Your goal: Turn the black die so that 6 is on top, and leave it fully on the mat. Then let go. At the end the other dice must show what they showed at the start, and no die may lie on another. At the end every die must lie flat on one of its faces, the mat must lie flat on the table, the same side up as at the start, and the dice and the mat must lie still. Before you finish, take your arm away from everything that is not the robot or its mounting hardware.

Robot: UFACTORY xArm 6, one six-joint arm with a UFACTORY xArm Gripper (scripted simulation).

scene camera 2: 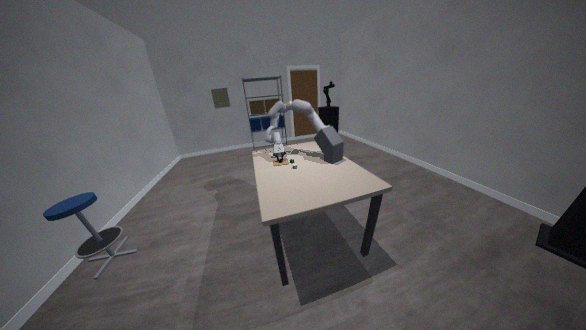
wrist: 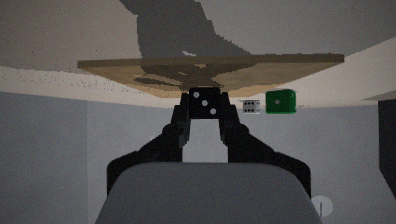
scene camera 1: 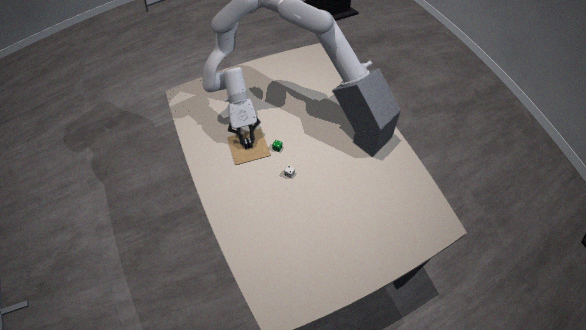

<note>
I see my gripper (scene camera 1: 248,143) and a black die (wrist: 204,103).
My gripper shows as well in the wrist view (wrist: 204,103).
</note>
